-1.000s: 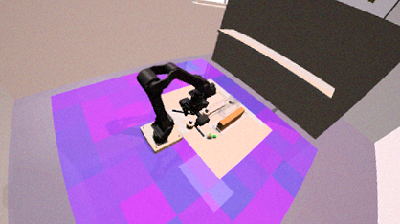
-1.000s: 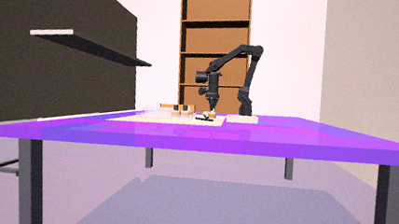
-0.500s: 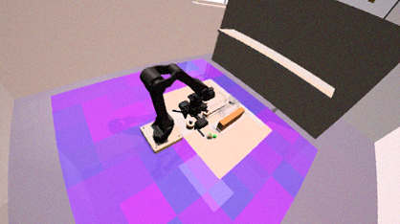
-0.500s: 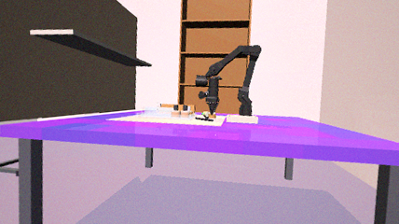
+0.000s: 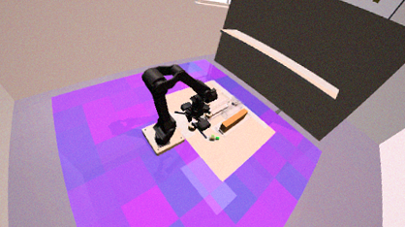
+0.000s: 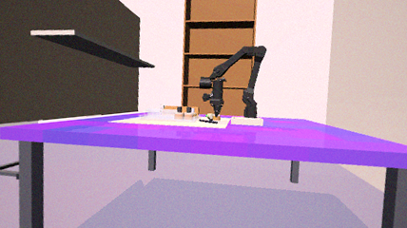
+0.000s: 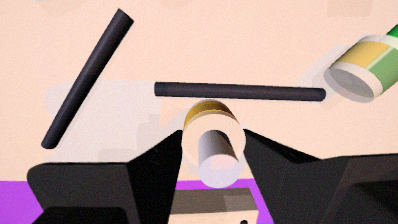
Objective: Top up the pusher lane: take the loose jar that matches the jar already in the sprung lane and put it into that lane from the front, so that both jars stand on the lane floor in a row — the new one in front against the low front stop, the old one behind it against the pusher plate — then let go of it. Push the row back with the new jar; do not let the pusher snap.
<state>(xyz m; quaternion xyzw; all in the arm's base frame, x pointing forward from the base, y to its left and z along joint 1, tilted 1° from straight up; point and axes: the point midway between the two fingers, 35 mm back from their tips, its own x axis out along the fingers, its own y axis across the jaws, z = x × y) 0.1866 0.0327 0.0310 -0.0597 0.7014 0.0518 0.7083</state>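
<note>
The cream mat is 200 mm ahead of my gripper tip, 30 mm to the left of it and 30 mm below it.
</note>
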